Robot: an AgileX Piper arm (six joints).
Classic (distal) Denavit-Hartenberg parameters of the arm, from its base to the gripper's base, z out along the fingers. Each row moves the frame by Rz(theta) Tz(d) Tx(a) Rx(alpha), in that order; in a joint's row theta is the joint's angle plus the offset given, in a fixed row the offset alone. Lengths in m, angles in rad.
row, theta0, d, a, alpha
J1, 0, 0.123, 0, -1.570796
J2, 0.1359, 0, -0.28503, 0
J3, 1.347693, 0, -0.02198, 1.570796
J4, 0, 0.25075, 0, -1.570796
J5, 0, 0, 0, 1.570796
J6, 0, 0.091, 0, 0
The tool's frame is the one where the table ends.
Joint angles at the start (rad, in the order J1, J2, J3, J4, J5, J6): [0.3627, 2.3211, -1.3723, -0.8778, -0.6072, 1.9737]
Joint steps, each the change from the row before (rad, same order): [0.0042, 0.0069, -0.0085, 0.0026, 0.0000, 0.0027]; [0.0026, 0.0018, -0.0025, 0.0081, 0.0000, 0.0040]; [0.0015, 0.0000, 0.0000, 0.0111, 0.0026, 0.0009]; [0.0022, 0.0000, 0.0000, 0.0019, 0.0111, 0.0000]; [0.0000, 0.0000, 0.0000, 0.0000, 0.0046, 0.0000]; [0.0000, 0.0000, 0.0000, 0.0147, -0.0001, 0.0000]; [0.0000, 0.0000, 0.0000, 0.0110, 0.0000, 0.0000]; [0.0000, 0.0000, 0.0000, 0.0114, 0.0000, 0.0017]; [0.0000, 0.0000, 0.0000, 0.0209, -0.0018, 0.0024]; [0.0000, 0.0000, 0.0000, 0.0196, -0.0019, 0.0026]
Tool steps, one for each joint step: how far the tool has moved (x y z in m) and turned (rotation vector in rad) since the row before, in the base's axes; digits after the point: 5 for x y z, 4 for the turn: [0.00071, 0.00232, -0.00105, 0.0038, 0.0010, 0.0012]; [0.00022, 0.00112, -0.00001, 0.0076, 0.0041, -0.0051]; [0.00018, 0.00028, 0.00010, 0.0053, 0.0043, -0.0085]; [-0.00020, 0.00031, -0.00074, -0.0074, 0.0049, -0.0047]; [0.00008, -0.00025, -0.00033, -0.0035, 0.0019, -0.0023]; [0.00057, -0.00030, 0.00037, 0.0090, 0.0035, -0.0111]; [0.00043, -0.00023, 0.00027, 0.0067, 0.0026, -0.0083]; [0.00044, -0.00025, 0.00028, 0.0080, 0.0039, -0.0093]; [0.00078, -0.00037, 0.00063, 0.0156, 0.0058, -0.0159]; [0.00073, -0.00036, 0.00060, 0.0150, 0.0055, -0.0149]
